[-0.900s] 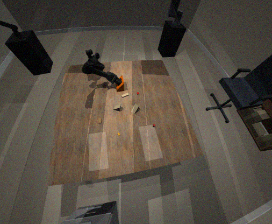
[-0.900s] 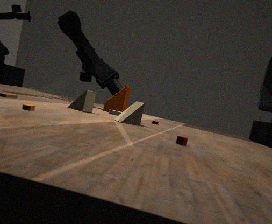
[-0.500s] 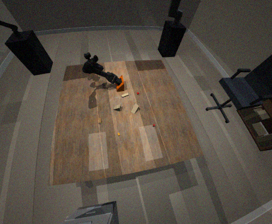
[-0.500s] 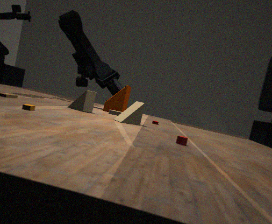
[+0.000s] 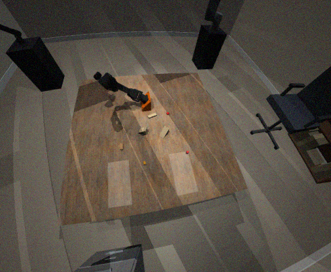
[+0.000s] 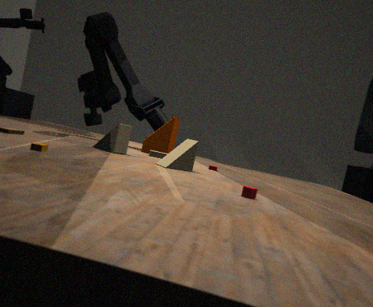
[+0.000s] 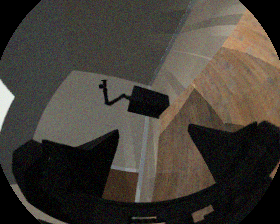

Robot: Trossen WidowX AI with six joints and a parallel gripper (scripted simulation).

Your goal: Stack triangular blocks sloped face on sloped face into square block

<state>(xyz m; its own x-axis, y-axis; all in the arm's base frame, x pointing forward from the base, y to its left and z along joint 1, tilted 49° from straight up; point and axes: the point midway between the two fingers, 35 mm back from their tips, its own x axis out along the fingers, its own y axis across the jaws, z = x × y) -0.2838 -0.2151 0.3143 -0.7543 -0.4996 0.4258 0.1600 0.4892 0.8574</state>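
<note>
Right now the pale triangular block is 620 mm ahead of my gripper tip, 500 mm to the left of it and 100 mm below it. From my gripper tip the other things lie so: dark flat piece: 670 mm ahead, 150 mm to the left, 110 mm below; yellow piece: 830 mm ahead, 300 mm to the left, 110 mm below.
</note>
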